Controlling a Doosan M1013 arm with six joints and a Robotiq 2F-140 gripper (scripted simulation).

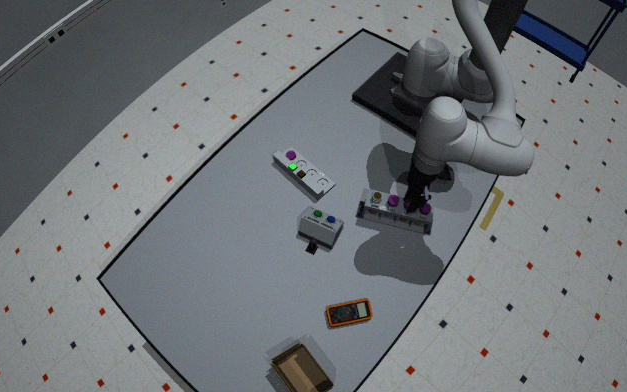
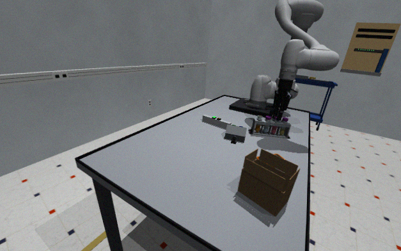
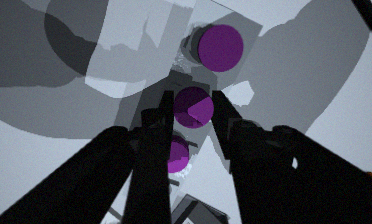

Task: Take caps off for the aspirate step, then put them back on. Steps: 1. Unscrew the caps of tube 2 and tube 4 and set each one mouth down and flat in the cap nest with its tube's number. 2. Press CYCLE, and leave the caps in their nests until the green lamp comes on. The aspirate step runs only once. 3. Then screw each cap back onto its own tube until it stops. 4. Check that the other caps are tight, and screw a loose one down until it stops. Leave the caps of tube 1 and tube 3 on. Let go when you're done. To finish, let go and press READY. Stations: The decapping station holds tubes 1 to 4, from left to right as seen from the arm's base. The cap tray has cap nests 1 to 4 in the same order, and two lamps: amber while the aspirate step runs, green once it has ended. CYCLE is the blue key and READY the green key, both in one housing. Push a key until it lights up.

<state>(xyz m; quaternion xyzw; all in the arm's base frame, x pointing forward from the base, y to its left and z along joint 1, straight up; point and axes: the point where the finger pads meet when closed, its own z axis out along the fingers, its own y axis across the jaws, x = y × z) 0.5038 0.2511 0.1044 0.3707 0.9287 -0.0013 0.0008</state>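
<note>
The purple cap is 20 mm ahead of my hand, 50 mm to the right of it and 30 mm below it. Also, from my hand: green key 180 mm ahead, 210 mm to the right, 80 mm below; then blue key 170 mm ahead, 170 mm to the right, 80 mm below; then key housing 190 mm ahead, 190 mm to the right, 90 mm below.
</note>
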